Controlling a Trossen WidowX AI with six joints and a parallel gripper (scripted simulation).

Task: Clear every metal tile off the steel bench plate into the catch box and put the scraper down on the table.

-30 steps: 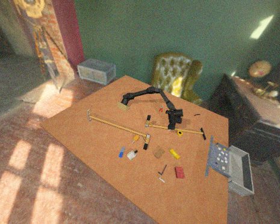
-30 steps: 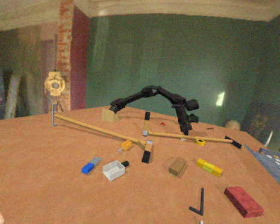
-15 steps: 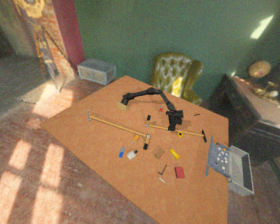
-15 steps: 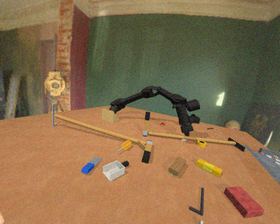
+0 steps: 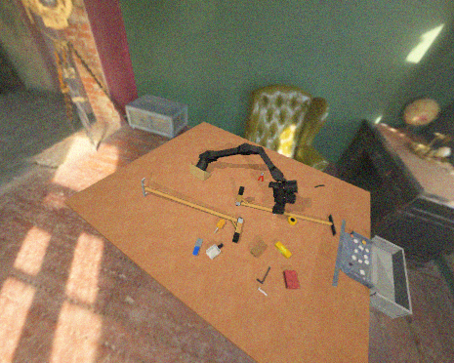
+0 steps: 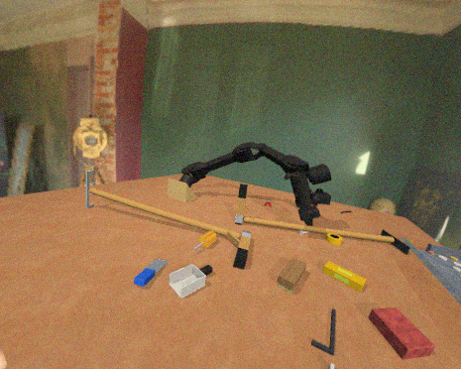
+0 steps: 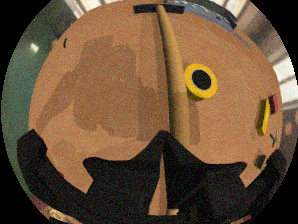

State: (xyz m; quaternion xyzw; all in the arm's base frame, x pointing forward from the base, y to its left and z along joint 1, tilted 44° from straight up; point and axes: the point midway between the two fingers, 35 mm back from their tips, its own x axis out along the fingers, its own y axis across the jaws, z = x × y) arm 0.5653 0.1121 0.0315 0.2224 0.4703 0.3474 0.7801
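My gripper tip is 20 mm short of the long scraper, 10 mm to the left of it and 50 mm below it. From my gripper tip the other things lie so: wooden block: 20 mm ahead, 310 mm to the right; then yellow level: 120 mm ahead, 230 mm to the right; then yellow tape roll: 80 mm ahead, 20 mm to the right, 10 mm below.
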